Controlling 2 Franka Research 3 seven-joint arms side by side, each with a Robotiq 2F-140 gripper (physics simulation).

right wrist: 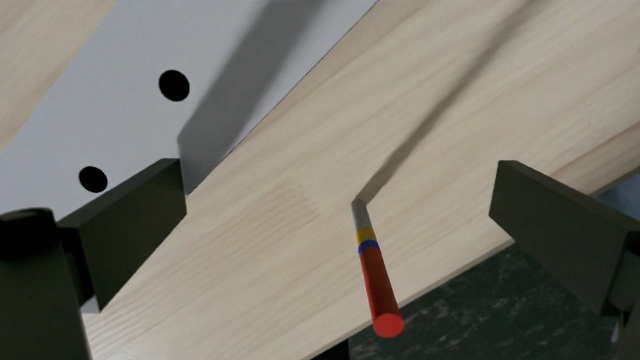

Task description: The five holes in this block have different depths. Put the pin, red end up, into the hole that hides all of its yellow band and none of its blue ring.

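Observation:
The pin [379, 282] stands upright on the table, red end up, in the right wrist view. Below its long red part come a blue ring, a yellow band and a grey lower end. My right gripper [338, 187] is open, with its fingers wide apart on either side of the pin and touching nothing. The light grey block [125, 45] lies at the upper left, partly behind the left-hand finger. Two dark round holes show in its top; their depths cannot be seen. My left gripper is not in view.
The wooden table [260, 270] lies under the pin and block. Its edge runs diagonally across the lower right, close to the pin, with a dark marbled floor [450, 310] beyond. A shadow falls across the block, and the pin's thin shadow runs to the upper right.

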